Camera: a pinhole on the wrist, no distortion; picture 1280 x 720 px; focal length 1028.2 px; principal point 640.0 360.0 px. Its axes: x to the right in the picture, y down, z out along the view. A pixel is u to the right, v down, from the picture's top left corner.
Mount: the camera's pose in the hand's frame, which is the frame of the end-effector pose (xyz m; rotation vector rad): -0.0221 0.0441 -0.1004 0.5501 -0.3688 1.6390
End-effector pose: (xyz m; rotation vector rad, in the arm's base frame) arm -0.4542 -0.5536 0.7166 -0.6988 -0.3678 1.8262
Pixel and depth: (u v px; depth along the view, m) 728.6 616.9 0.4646
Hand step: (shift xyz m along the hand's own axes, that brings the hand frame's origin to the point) -0.0746 -0.1885 0.3168
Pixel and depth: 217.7 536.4 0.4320
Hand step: -0.0204 -0.3458 0.1671
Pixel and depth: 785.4 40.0 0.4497
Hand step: 0.1741 -0.1242 0.2984
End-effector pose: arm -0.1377 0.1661 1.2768 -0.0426 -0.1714 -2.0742
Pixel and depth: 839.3 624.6 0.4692
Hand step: -0.0827 -0.1493 0.3490
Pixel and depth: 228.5 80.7 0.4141
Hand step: 0.1603 -0.2997 0.1448
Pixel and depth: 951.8 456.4 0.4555
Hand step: -0.0113 -0.0915 0.3577
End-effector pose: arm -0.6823 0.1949 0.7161 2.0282 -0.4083 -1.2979
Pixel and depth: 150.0 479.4 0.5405
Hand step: 0.0124 -0.4691 0.2125
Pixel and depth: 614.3 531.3 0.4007
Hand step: -0.0309 -0.1888 0.2325
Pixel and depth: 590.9 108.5 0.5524
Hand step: 0.1909 -0.2548 0.3348
